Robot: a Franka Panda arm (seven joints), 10 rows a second.
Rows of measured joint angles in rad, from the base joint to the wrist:
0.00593, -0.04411, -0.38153, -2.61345, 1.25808, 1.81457, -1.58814
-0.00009, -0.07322, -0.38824, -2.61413, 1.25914, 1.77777, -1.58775
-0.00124, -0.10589, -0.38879, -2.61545, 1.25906, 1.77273, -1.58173
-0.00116, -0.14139, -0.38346, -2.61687, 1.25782, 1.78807, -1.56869
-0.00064, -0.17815, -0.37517, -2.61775, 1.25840, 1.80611, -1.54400
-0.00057, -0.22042, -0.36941, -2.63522, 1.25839, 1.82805, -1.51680
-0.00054, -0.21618, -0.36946, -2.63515, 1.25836, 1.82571, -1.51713
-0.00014, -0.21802, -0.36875, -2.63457, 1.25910, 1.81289, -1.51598
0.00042, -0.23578, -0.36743, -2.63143, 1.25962, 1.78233, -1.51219
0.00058, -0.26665, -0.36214, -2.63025, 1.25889, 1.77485, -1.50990
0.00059, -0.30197, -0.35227, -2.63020, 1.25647, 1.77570, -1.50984
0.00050, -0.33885, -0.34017, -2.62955, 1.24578, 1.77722, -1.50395
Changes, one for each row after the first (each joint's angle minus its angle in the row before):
-0.00602, -0.02911, -0.00671, -0.00068, 0.00106, -0.03680, 0.00039
-0.00115, -0.03267, -0.00055, -0.00132, -0.00008, -0.00504, 0.00602
0.00008, -0.03550, 0.00533, -0.00142, -0.00124, 0.01534, 0.01304
0.00052, -0.03676, 0.00829, -0.00088, 0.00058, 0.01804, 0.02469
0.00007, -0.04227, 0.00576, -0.01747, -0.00001, 0.02194, 0.02720
0.00003, 0.00424, -0.00005, 0.00007, -0.00003, -0.00234, -0.00033
0.00040, -0.00184, 0.00071, 0.00058, 0.00074, -0.01282, 0.00115
0.00056, -0.01776, 0.00132, 0.00314, 0.00052, -0.03056, 0.00379
0.00016, -0.03087, 0.00529, 0.00118, -0.00073, -0.00748, 0.00229
0.00001, -0.03532, 0.00987, 0.00005, -0.00242, 0.00085, 0.00006
-0.00009, -0.03688, 0.01210, 0.00065, -0.01069, 0.00152, 0.00589

